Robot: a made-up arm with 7 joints.
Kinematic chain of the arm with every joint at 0, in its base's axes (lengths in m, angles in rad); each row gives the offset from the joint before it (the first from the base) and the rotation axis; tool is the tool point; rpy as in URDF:
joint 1: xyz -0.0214 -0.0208 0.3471 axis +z
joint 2: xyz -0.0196 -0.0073 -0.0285 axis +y
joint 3: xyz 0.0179 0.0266 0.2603 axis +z
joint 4: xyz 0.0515 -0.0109 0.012 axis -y
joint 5: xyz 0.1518 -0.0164 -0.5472 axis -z
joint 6: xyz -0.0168 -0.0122 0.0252 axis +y
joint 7: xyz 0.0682 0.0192 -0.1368 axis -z
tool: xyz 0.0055 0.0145 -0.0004 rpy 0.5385 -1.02 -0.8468
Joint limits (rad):
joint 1: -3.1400..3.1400
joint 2: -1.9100..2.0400
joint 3: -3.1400..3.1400
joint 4: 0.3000..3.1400
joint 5: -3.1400..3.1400
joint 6: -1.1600..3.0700
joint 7: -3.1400..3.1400
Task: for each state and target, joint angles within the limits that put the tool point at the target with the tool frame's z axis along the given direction. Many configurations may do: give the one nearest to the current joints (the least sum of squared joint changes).
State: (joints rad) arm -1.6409 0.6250 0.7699 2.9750 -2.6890 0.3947 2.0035
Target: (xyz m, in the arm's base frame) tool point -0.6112 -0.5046 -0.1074 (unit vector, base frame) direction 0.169 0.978 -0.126
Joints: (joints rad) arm -2.4984 1.2180 0.0486 1.8919 -2.9798 0.1358 1.8745
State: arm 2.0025 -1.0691 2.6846 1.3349 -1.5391 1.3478 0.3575
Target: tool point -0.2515 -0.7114 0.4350 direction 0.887 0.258 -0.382
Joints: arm 1.9837 -0.7463 2.4748 1.8056 -1.0390 2.1353 0.4745
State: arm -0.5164 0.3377 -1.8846 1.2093 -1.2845 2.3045 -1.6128
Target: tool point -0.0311 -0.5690 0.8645 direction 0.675 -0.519 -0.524
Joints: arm -0.6294 1.0041 -1.8135 1.7378 -2.0826 1.9727 -1.4393
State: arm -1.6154 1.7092 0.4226 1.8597 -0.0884 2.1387 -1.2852
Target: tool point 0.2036 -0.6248 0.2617 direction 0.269 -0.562 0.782
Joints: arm -1.1984 0.9893 0.1756 2.0870 -0.7923 2.7991 -1.0064
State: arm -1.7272 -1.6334 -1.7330 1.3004 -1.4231 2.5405 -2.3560
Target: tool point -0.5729 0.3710 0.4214 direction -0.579 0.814 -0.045
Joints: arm -1.4233 -1.4349 -1.2044 1.8099 -1.0901 2.3590 -2.2011
